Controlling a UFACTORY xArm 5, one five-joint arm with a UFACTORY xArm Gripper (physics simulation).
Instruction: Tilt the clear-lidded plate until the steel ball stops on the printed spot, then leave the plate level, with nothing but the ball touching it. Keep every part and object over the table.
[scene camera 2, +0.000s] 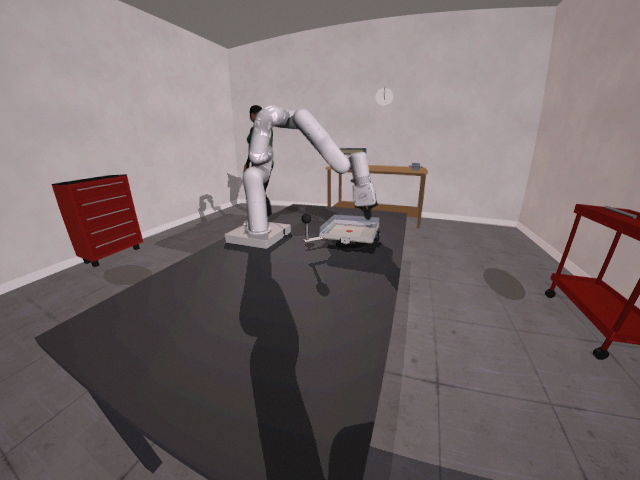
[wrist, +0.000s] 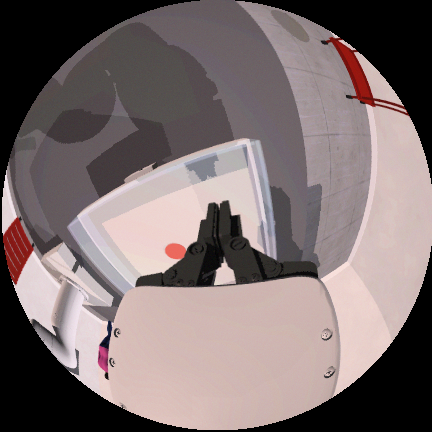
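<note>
The clear-lidded plate (scene camera 2: 336, 230) (wrist: 145, 225) has a cream floor and pale bluish walls. The red printed spot (scene camera 2: 349, 230) (wrist: 175, 251) lies near its middle. A thin arm with a black knob (scene camera 2: 306, 218) stands at the plate's left side in the scene view. My gripper (scene camera 2: 368, 217) (wrist: 221, 215) is shut and empty, pointing down at the plate's back right part. Whether the fingertips touch the plate, I cannot tell. The steel ball does not show in either view; my fingers and palm hide part of the plate in the wrist view. Any slight tilt is hard to judge.
The plate stands on the dark table (scene camera 2: 206, 330) near its right edge. The robot's pale base (scene camera 2: 248, 237) is to its left. A wooden bench (scene camera 2: 392, 169) stands behind, a red drawer cabinet (scene camera 2: 105, 217) at the left and a red cart (scene camera 2: 571, 242) at the right, all off the table.
</note>
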